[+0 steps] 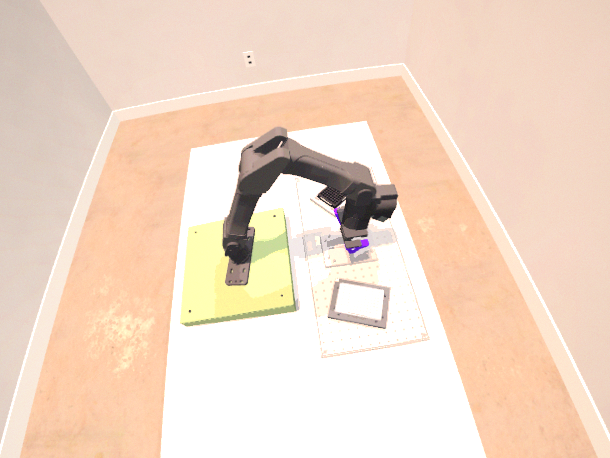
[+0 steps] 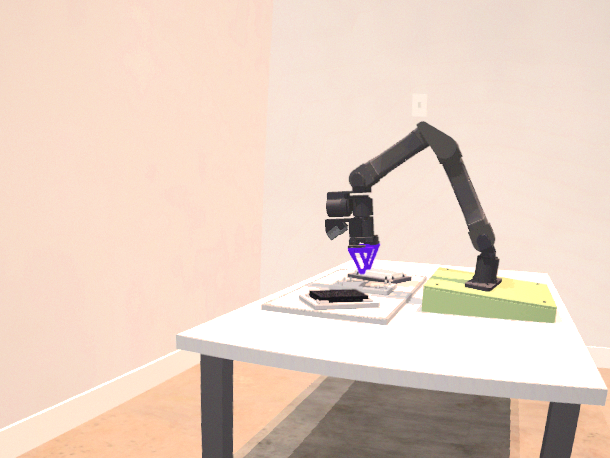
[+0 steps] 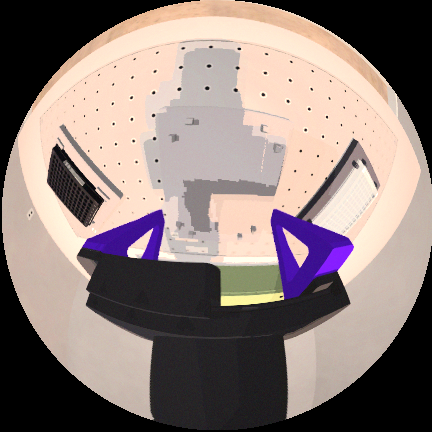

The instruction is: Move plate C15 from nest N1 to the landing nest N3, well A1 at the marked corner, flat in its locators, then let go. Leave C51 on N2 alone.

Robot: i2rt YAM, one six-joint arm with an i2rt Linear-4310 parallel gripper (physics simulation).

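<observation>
A white plate (image 1: 360, 301) (image 2: 382, 274) (image 3: 345, 202) lies in a dark grey nest (image 1: 350, 318) (image 2: 404, 280) (image 3: 336, 176) at one end of the pegboard. A black plate (image 1: 331, 196) (image 2: 339, 295) (image 3: 75, 185) sits in a light nest (image 1: 322, 206) (image 2: 345, 305) (image 3: 90, 159) at the other end. The light middle nest (image 1: 340, 257) (image 2: 385, 288) (image 3: 245, 207) holds no plate and has small raised locators. Plate and nest labels are not readable. My gripper (image 1: 347, 231) (image 2: 362, 271) (image 3: 217, 214) is open and empty above the middle nest, its purple fingers wide apart.
The light pegboard (image 1: 405, 320) (image 2: 280, 306) (image 3: 120, 102) carries the three nests. The arm's base stands on a yellow-green block (image 1: 215, 280) (image 2: 475, 308) (image 3: 250, 280) beside it. The white table (image 1: 240, 380) (image 2: 450, 345) has its edge beyond the pegboard.
</observation>
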